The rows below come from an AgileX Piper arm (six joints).
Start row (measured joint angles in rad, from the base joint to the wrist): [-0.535, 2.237, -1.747, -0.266, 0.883, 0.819]
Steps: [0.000, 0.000, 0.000, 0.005, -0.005, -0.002]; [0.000, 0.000, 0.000, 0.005, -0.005, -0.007]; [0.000, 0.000, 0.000, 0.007, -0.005, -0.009]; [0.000, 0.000, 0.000, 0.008, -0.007, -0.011]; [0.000, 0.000, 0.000, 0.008, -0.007, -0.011]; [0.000, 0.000, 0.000, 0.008, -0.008, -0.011]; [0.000, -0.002, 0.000, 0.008, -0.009, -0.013]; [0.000, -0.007, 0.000, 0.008, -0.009, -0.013]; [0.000, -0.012, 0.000, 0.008, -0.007, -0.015]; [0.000, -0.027, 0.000, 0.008, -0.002, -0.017]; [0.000, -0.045, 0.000, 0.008, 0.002, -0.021]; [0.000, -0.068, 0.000, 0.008, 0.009, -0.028]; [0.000, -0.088, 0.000, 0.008, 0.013, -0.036]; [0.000, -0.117, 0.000, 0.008, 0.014, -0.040]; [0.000, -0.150, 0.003, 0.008, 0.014, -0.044]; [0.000, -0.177, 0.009, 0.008, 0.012, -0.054]
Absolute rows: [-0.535, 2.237, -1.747, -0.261, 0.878, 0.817]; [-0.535, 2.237, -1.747, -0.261, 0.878, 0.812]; [-0.535, 2.237, -1.747, -0.259, 0.878, 0.810]; [-0.535, 2.237, -1.747, -0.258, 0.876, 0.808]; [-0.535, 2.237, -1.747, -0.258, 0.876, 0.808]; [-0.535, 2.237, -1.747, -0.258, 0.875, 0.808]; [-0.535, 2.235, -1.747, -0.258, 0.874, 0.806]; [-0.535, 2.230, -1.747, -0.258, 0.874, 0.806]; [-0.535, 2.225, -1.747, -0.258, 0.876, 0.804]; [-0.535, 2.210, -1.747, -0.258, 0.881, 0.802]; [-0.535, 2.192, -1.747, -0.258, 0.885, 0.798]; [-0.535, 2.169, -1.747, -0.258, 0.892, 0.791]; [-0.535, 2.149, -1.747, -0.258, 0.896, 0.783]; [-0.535, 2.120, -1.747, -0.258, 0.897, 0.779]; [-0.535, 2.087, -1.744, -0.258, 0.897, 0.775]; [-0.535, 2.060, -1.738, -0.258, 0.895, 0.765]
